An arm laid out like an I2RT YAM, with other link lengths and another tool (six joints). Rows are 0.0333 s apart.
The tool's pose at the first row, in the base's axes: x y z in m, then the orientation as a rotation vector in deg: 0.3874 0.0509 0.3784 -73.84 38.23 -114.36
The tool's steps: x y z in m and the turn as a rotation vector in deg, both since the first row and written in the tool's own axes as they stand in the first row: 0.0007 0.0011 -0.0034 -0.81 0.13 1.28; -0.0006 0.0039 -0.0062 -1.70 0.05 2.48; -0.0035 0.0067 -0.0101 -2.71 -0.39 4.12; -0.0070 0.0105 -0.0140 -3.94 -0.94 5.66; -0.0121 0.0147 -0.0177 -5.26 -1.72 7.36; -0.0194 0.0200 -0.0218 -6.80 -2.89 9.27; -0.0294 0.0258 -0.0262 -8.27 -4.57 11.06
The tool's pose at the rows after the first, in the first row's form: 0.3843 0.0499 0.3767 -73.46 39.82 -113.35; 0.3829 0.0492 0.3729 -73.35 41.35 -112.22; 0.3808 0.0498 0.3677 -73.37 43.04 -110.44; 0.3792 0.0502 0.3614 -73.66 44.84 -108.61; 0.3784 0.0516 0.3540 -74.09 46.68 -106.45; 0.3781 0.0539 0.3444 -74.82 48.64 -103.76; 0.3785 0.0580 0.3327 -76.00 50.18 -100.76
